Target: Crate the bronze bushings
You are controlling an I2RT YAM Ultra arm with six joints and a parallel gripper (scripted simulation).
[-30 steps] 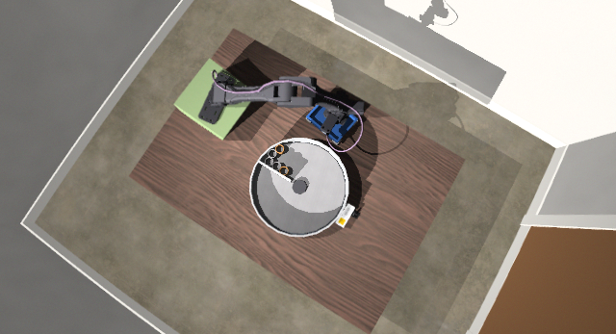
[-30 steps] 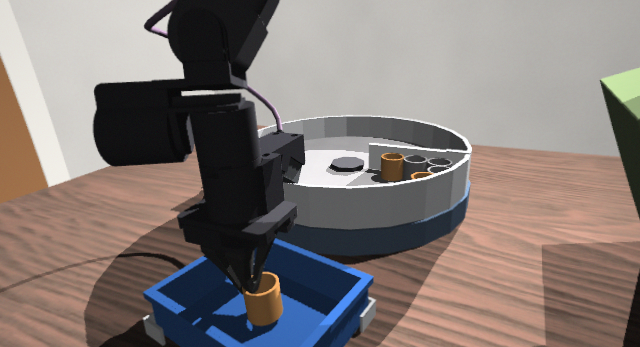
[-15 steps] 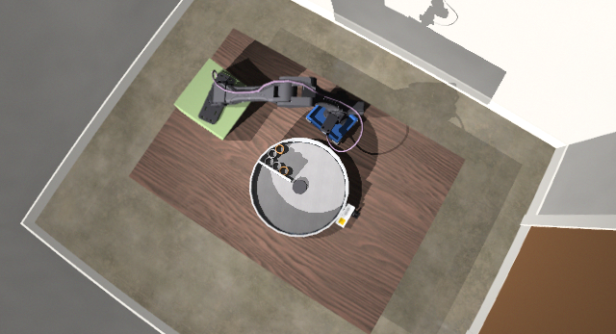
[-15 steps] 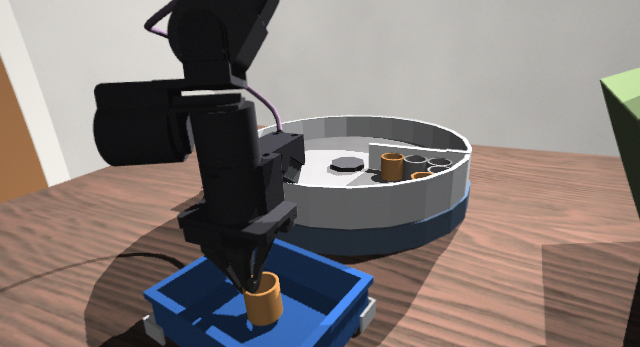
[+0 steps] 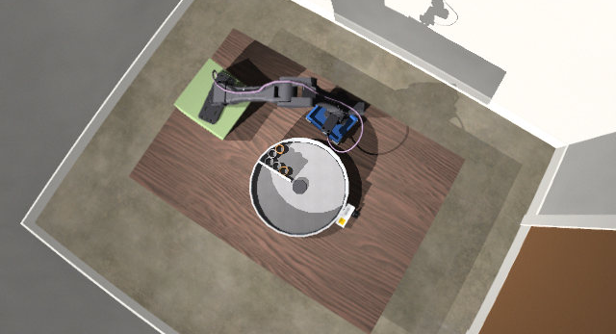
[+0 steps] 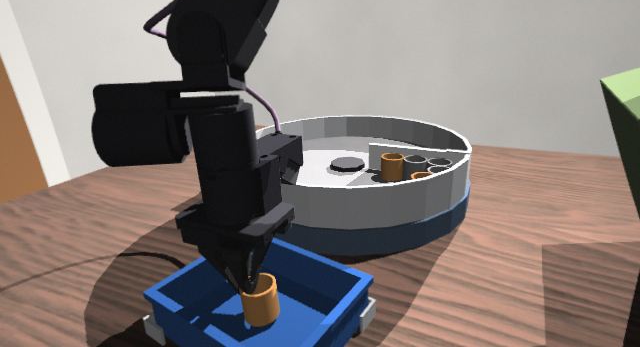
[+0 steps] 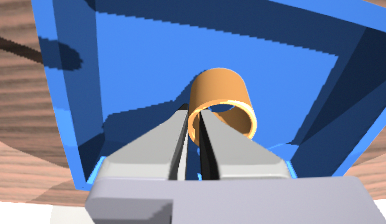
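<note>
The blue crate is 20 mm below my hand and 20 mm behind it. Round my hand: turntable (350 mm to the right, 40 mm behind, 10 mm above).
</note>
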